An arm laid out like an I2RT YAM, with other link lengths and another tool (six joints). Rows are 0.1 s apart.
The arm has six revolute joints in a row. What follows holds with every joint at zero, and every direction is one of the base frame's. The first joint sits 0.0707 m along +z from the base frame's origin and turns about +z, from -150 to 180 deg. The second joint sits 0.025 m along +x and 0.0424 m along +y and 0.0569 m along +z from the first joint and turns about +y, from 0 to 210 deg. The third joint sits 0.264 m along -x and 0.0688 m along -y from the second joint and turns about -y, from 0 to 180 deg. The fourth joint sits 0.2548 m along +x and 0.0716 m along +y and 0.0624 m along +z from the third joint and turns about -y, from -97 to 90 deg. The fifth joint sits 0.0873 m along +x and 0.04 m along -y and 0.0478 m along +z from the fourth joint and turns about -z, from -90 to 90 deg. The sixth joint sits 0.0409 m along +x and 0.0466 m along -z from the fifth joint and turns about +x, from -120 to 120 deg. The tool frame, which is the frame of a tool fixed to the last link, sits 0.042 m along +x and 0.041 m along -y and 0.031 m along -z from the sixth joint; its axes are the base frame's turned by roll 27.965, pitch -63.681 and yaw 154.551 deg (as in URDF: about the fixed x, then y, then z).
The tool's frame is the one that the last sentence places.
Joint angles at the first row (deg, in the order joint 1, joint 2, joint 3, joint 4, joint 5, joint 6):
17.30 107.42 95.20 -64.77 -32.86 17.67
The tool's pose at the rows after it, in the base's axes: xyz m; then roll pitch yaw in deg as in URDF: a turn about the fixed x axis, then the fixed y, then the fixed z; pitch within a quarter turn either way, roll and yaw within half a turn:
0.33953 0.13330 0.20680 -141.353 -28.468 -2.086
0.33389 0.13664 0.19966 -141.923 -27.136 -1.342
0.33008 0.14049 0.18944 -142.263 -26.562 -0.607
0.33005 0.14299 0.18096 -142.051 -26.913 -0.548
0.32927 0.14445 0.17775 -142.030 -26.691 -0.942
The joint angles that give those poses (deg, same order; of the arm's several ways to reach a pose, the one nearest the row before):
17.45 107.44 94.78 -64.88 -32.88 17.72
18.22 107.44 93.19 -64.53 -32.80 18.04
19.00 107.44 90.94 -62.81 -32.67 18.26
19.35 107.44 89.08 -60.42 -32.69 18.50
19.55 107.44 88.33 -59.50 -32.67 19.20

